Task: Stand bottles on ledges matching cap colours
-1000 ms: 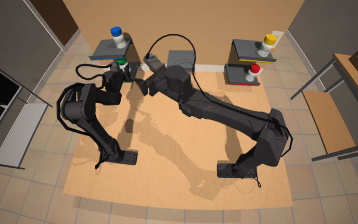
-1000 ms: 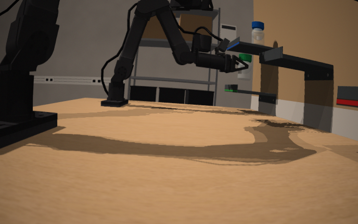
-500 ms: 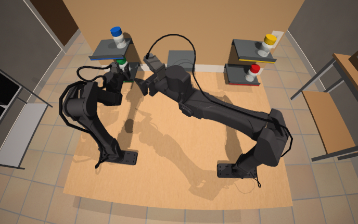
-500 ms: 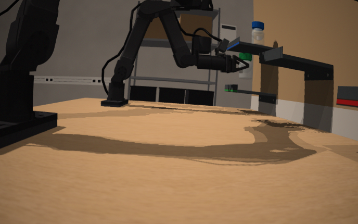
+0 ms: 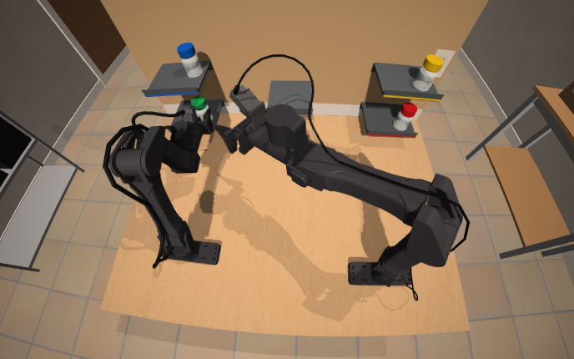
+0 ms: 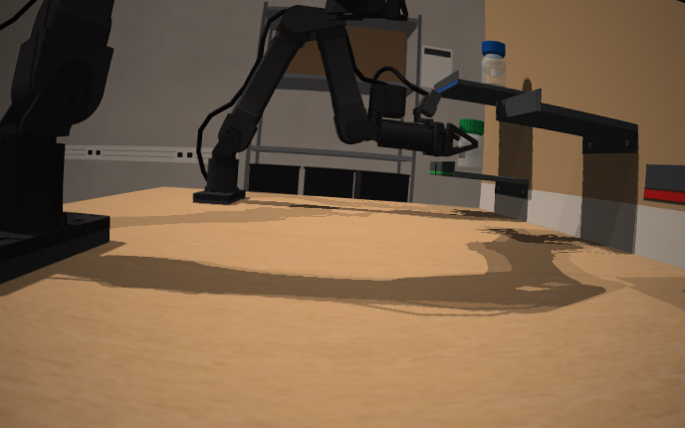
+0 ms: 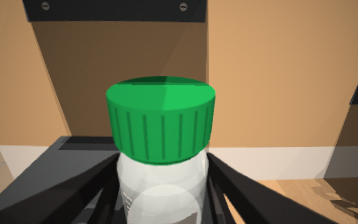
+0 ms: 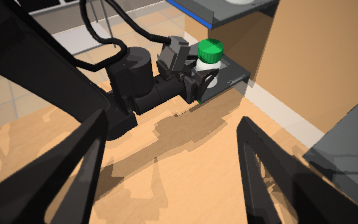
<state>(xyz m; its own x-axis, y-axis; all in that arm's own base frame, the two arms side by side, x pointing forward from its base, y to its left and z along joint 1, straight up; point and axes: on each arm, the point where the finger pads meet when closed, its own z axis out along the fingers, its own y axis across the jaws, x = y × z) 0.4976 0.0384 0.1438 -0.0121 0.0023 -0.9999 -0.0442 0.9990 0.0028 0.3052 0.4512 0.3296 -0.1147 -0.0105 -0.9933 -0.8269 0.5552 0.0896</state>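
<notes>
The green-capped bottle is 10 mm below my left hand. The rest, counted from my left hand: blue-capped bottle 50 mm ahead, 180 mm above; then yellow-capped bottle 60 mm ahead, 780 mm to the right, 180 mm above; then red-capped bottle 60 mm ahead, 780 mm to the right, 10 mm below.
</notes>
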